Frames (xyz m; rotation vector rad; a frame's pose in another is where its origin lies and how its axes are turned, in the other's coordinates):
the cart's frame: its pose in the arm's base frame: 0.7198 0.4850 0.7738 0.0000 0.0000 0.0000
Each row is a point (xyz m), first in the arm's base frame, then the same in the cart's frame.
Working: the arm's base frame: its pose in the cart's frame: -0.7198 -0.4850 -0.7738 0.0000 0.0000 0.0000

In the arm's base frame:
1: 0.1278 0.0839 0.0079
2: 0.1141 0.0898 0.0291
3: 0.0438 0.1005 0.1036
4: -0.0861 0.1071 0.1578
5: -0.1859 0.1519 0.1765
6: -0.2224 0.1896 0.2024
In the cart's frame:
1: -0.5920 -0.4011 -0.7659
2: -0.6057 -0.3952 -0.7447
3: -0.6760 -0.3845 -0.6702
4: -0.8059 -0.3779 -0.6160
5: -0.9057 -0.3331 -0.5973
6: -0.9422 -0.2954 -0.5714

